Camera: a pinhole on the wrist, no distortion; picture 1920 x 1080 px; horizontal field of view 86.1 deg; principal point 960.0 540.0 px. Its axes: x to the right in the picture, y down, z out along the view. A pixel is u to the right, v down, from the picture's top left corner.
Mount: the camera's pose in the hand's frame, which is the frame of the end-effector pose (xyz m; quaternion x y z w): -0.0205 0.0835 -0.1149 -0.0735 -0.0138 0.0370 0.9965
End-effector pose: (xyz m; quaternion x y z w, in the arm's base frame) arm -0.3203 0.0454 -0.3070 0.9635 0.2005 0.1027 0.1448
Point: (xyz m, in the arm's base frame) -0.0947 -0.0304 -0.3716
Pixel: 1749 507
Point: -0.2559 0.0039 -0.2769
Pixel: 1596 199
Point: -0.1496 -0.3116 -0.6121
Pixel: 977 751
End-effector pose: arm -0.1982 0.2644 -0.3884 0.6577 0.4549 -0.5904 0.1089
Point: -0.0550 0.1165 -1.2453
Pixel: outside the picture
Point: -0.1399 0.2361 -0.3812
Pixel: 894 61
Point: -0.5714 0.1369 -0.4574
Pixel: outside the picture
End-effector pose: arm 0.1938 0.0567 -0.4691 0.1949 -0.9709 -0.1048 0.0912
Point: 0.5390 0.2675 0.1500
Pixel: behind the camera
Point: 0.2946 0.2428 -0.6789
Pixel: 439 422
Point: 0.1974 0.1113 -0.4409
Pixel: 952 59
